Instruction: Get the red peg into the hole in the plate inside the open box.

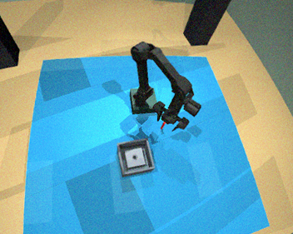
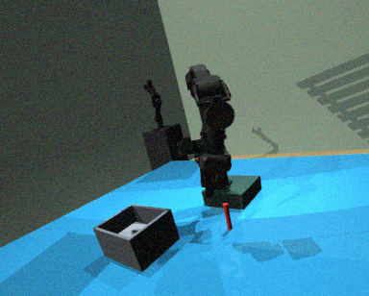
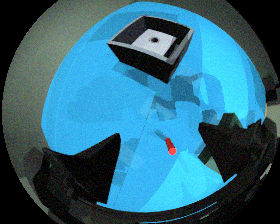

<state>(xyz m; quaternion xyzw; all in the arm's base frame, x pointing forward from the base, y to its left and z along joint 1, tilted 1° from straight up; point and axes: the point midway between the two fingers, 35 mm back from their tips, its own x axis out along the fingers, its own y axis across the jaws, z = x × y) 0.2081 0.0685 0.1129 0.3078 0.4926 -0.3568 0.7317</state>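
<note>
My gripper tip is now 4 cm past the red peg, 3 cm to the right of it and 10 cm above it. Also, from my gripper tip: box (10 cm ahead, 18 cm to the right, 11 cm below); light grey plate (10 cm ahead, 18 cm to the right, 9 cm below).
</note>
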